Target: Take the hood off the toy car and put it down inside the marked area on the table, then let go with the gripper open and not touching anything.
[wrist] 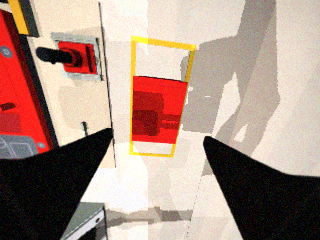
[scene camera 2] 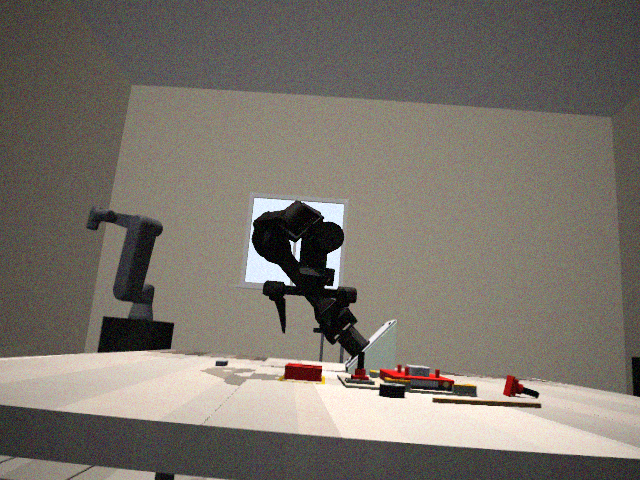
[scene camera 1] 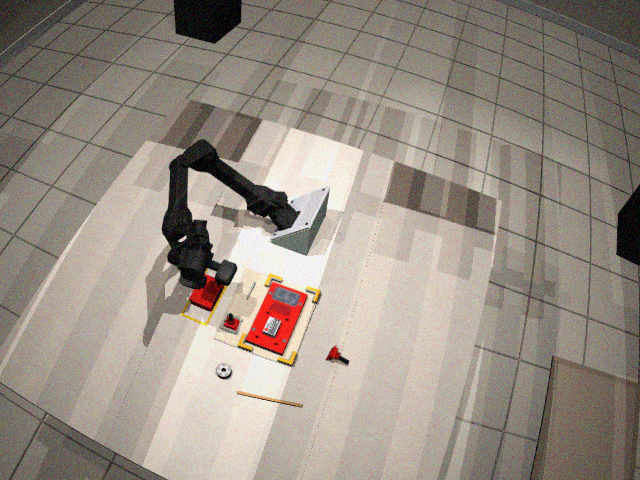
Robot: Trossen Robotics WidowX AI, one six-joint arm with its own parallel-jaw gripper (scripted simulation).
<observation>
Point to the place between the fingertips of the gripper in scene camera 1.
204,279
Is the gripper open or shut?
Open.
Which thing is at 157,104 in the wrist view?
A hood.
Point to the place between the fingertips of the gripper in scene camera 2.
306,335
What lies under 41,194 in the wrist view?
The gripper.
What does the gripper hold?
Nothing.
</observation>
